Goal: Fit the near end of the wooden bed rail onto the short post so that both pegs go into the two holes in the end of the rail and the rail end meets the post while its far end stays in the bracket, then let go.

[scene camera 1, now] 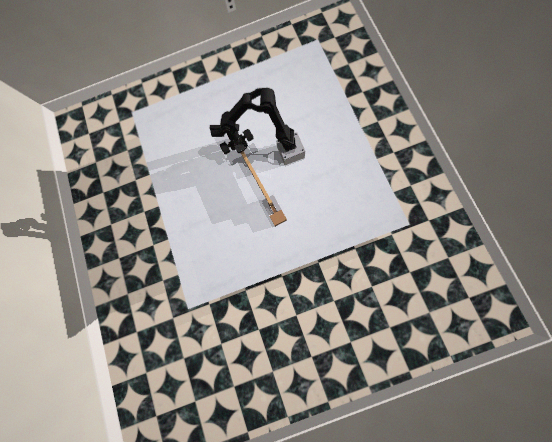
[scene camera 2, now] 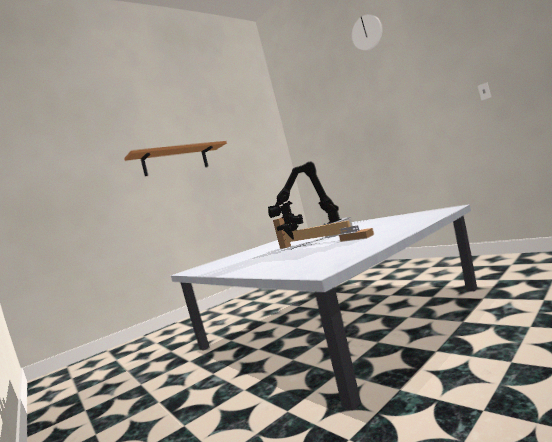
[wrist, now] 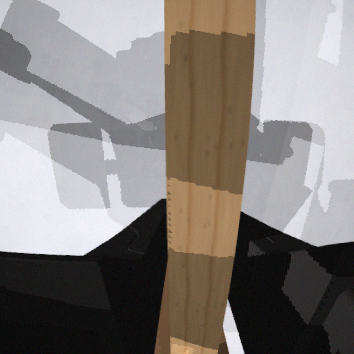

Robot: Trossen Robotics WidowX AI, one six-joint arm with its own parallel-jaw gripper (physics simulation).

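Where they show: gripper, fingertip midpoint: (scene camera 2: 294,239) (wrist: 187,206); arm's base, link origin: (scene camera 1: 289,144) (scene camera 2: 335,221).
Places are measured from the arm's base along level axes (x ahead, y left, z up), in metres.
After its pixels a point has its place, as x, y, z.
Observation:
The wooden bed rail (scene camera 1: 257,178) @(0.233, 0.127, 0.014) (scene camera 2: 320,231) @(0.248, 0.106, -0.015) (wrist: 207,110) @(0.264, -0.054, 0.012) lies nearly level above the table. My gripper (scene camera 1: 241,149) @(0.271, -0.099, -0.036) (scene camera 2: 290,232) @(0.271, -0.099, -0.036) (wrist: 187,206) @(0.271, -0.099, -0.036) is shut on the rail close to its near end, with a black finger on each side. The short post (scene camera 2: 278,227) stands upright right beside the gripper in scene camera 2; it is hidden under the gripper in scene camera 1. The fingers cover the place where rail and post meet, so pegs, holes and any gap cannot be seen. The rail's far end is at the metal bracket (scene camera 1: 273,208) @(0.208, 0.303, -0.045) (scene camera 2: 350,229) @(0.210, 0.284, -0.031) by a brown block (scene camera 1: 278,218) @(0.201, 0.367, -0.044) (scene camera 2: 361,235) @(0.238, 0.369, -0.063).
The arm's grey base (scene camera 1: 293,154) @(-0.001, 0.063, 0.002) is bolted on the white table (scene camera 1: 340,200) @(-0.165, 0.386, -0.079) (scene camera 2: 250,280) @(0.846, 0.257, -0.088), to the right of the rail in scene camera 1. Arm shadows fall across the table. A wall shelf (scene camera 2: 175,150) hangs on the far wall, away from the table.

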